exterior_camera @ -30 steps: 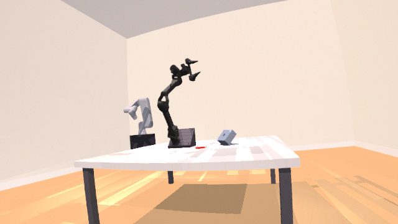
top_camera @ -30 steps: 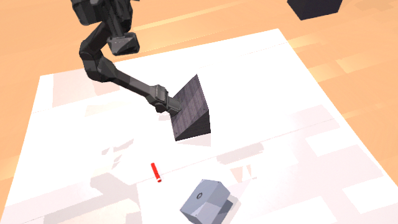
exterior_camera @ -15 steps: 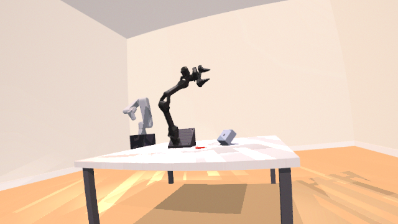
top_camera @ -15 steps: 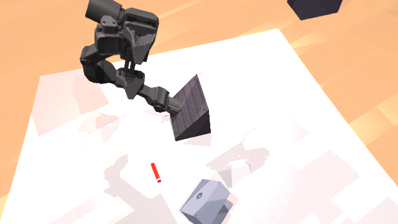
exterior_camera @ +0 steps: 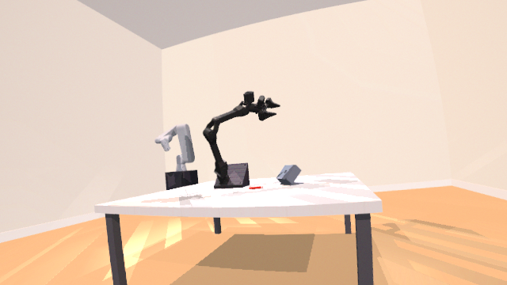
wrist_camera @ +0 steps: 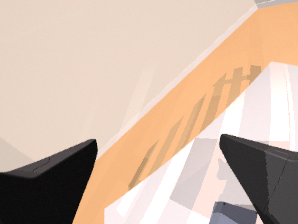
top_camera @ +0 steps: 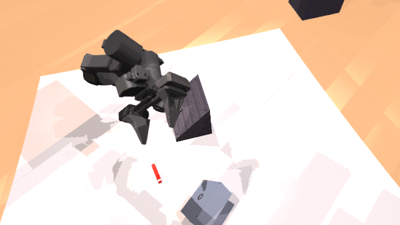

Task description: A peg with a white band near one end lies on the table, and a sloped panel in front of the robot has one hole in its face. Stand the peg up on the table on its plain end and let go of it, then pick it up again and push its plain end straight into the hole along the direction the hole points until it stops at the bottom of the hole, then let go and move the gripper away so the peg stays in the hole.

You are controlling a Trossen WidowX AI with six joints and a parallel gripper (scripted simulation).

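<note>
The red peg is 460 mm below my gripper tip, 140 mm behind it and 80 mm to the right of it. Round my gripper tip: sloped panel 400 mm below, 70 mm to the left, 10 mm ahead.
</note>
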